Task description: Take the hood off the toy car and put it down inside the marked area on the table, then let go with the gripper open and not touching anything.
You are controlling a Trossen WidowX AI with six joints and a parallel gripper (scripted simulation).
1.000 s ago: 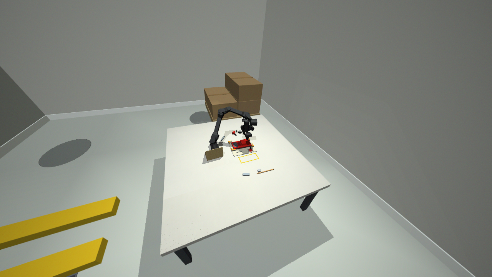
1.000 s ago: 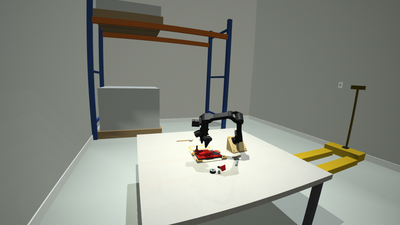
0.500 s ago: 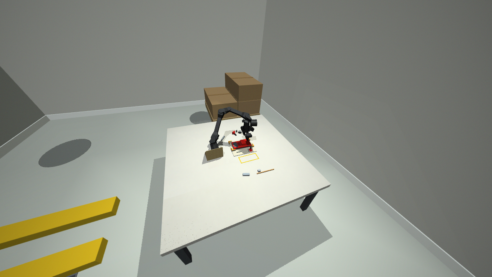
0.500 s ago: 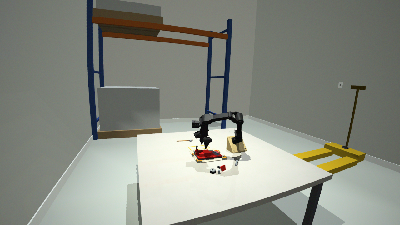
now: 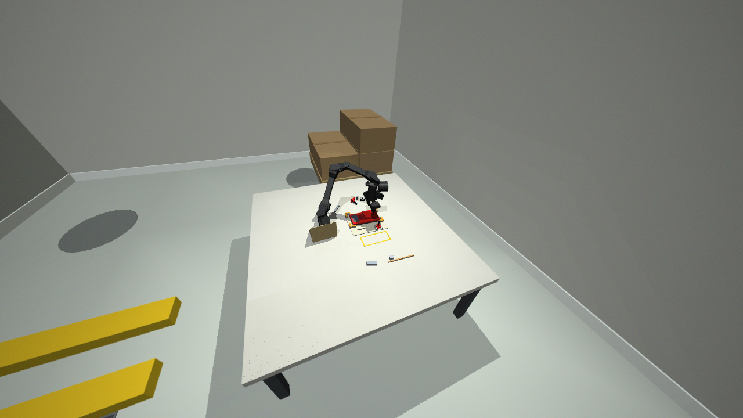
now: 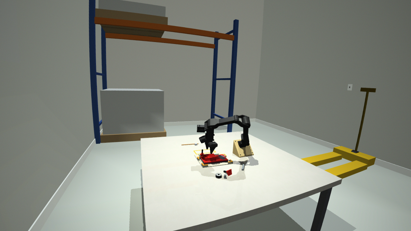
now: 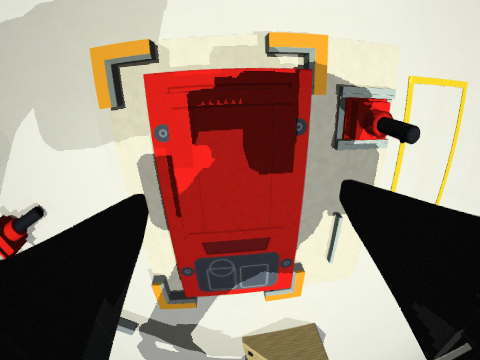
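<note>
My gripper tip is 40 mm above the red hood. Round my gripper tip: wooden stick: 10 mm ahead, 410 mm to the right, 80 mm below; then black wheel: 40 mm ahead, 240 mm to the left, 80 mm below.
</note>
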